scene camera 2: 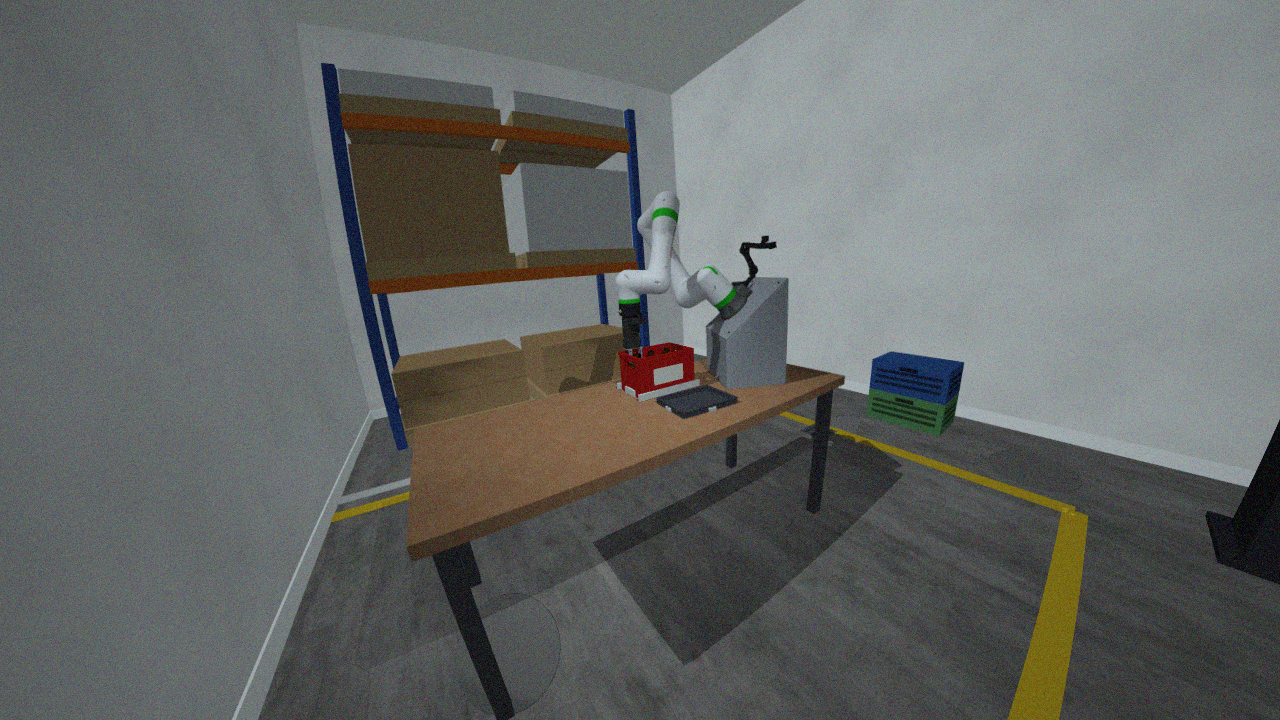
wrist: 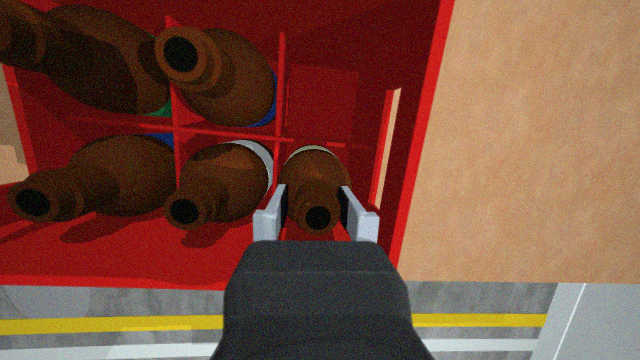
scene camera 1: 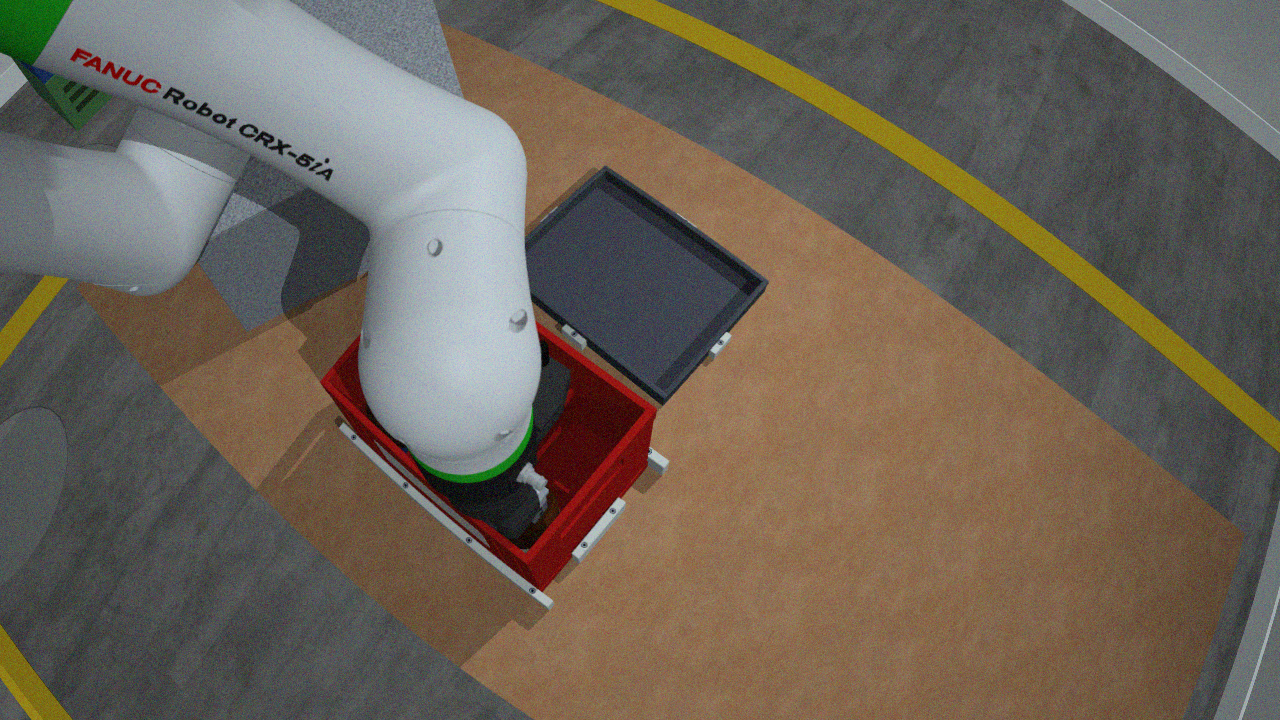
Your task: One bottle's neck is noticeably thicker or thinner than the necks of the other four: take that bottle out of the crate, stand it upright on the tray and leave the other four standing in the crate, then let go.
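Places are measured from the arm's base along level axes (x left, y ahead, z down), in millimetres.
Where they show: gripper, fingertip midpoint: (wrist: pixel 313 197); arm's base, origin of the base link: (scene camera 2: pixel 734 308).
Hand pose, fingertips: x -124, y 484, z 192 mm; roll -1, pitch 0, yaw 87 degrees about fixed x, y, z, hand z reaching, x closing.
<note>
Each offset is from my fingertips to the top centre of the thing. "*": to the spot under its first point. Level surfaces: height alone.
The red crate {dx +43, dy -80, dz -48 mm} (scene camera 1: pixel 617 479) (scene camera 2: pixel 634 377) (wrist: pixel 422 125) holds five brown bottles upright. In the wrist view, the upper row has a green-label bottle {* dx +82, dy -152, dz +1 mm} (wrist: pixel 95 65) at left and a blue-label bottle {dx +87, dy -78, dz -36 mm} (wrist: pixel 227 80). The lower row has a blue-label bottle {dx -2, dy -166, dz -36 mm} (wrist: pixel 127 175), a white-label bottle {dx -3, dy -82, dz -36 mm} (wrist: pixel 230 175) and a cream-label bottle {dx -2, dy +2, dz -36 mm} (wrist: pixel 315 167) at right. My gripper (scene camera 1: pixel 535 495) (scene camera 2: pixel 632 351) (wrist: pixel 313 197) is open, its fingers on either side of the cream-label bottle's neck, with gaps. I cannot tell the odd neck for certain. The dark tray {* dx +308, dy -69, dz +122 mm} (scene camera 1: pixel 648 286) (scene camera 2: pixel 698 401) bears no bottle.
The crate's upper right compartment {* dx +91, dy +8, dz +119 mm} (wrist: pixel 322 100) is empty, and thin red dividers {dx +87, dy -36, dz +33 mm} (wrist: pixel 281 85) stand between the bottles. White locating strips {* dx -53, dy -67, dz +97 mm} (scene camera 1: pixel 447 519) lie along the crate. The tray lies close beside the crate on the wooden table {dz +127 mm} (scene camera 1: pixel 850 465) (scene camera 2: pixel 537 447).
</note>
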